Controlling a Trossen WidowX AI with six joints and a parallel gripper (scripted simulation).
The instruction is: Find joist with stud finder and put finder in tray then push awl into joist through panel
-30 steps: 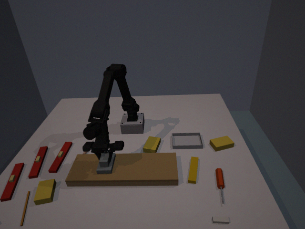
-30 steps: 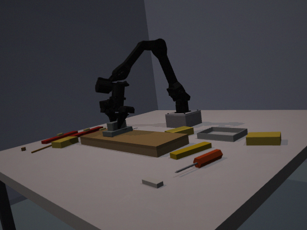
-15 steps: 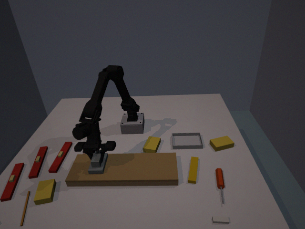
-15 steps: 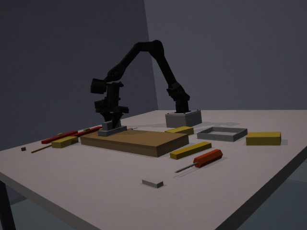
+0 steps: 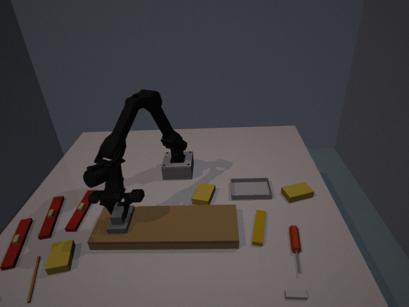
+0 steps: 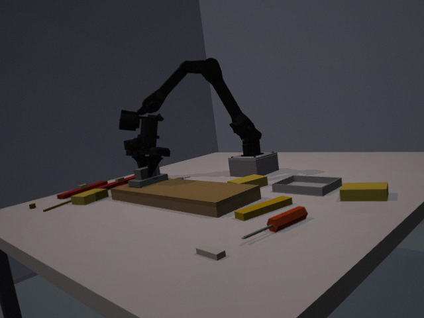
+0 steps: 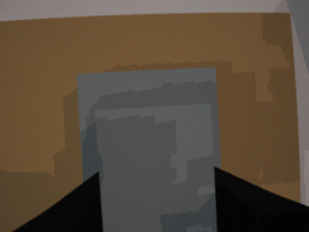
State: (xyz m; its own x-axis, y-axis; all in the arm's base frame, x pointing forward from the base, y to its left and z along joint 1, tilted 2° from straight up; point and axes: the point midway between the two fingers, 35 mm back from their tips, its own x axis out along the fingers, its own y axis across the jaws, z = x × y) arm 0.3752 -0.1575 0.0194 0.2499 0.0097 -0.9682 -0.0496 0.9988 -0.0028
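Right now my gripper tip is 24 cm past the grey tray, 49 cm to the right of it and 5 cm above it. Round my gripper tip: thin stick: 21 cm ahead, 23 cm to the right, 6 cm below; then stud finder: 2 cm behind, 2 cm above; then awl: 19 cm behind, 7 cm to the right, 6 cm below.
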